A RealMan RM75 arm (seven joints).
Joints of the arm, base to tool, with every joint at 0 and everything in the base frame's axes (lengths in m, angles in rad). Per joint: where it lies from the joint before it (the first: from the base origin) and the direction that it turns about. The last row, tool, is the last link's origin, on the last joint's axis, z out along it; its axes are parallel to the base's.
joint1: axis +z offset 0 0 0.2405
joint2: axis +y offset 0 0 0
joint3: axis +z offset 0 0 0.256
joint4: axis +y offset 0 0 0
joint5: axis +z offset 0 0 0.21
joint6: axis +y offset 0 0 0
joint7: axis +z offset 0 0 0.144
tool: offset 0 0 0
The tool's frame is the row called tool.
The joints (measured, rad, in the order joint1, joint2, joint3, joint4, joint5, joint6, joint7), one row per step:
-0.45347 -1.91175 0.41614 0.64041 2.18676 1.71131 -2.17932
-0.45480 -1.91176 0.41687 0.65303 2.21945 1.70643 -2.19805
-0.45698 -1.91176 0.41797 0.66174 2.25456 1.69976 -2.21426
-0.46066 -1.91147 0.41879 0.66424 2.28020 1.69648 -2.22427
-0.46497 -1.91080 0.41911 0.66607 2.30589 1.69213 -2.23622
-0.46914 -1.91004 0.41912 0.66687 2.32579 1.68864 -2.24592
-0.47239 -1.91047 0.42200 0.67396 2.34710 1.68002 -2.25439
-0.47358 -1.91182 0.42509 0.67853 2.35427 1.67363 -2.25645
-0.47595 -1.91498 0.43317 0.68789 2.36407 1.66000 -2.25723
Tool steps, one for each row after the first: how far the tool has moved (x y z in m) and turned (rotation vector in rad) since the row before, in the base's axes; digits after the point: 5 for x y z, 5 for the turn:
-0.00288 -0.00072 0.00011 -0.01980 0.02512 0.02038
-0.00317 -0.00081 -0.00062 -0.02127 0.02633 0.02057
-0.00168 -0.00038 -0.00099 -0.01766 0.01666 0.01223
-0.00172 -0.00011 -0.00079 -0.01676 0.01643 0.01430
-0.00117 0.00017 -0.00053 -0.01273 0.01246 0.01106
-0.00175 0.00065 0.00000 -0.00924 0.02205 0.00981
-0.00063 0.00067 -0.00021 -0.00159 0.01138 0.00214
-0.00074 0.00179 -0.00047 -0.00043 0.02216 -0.00066

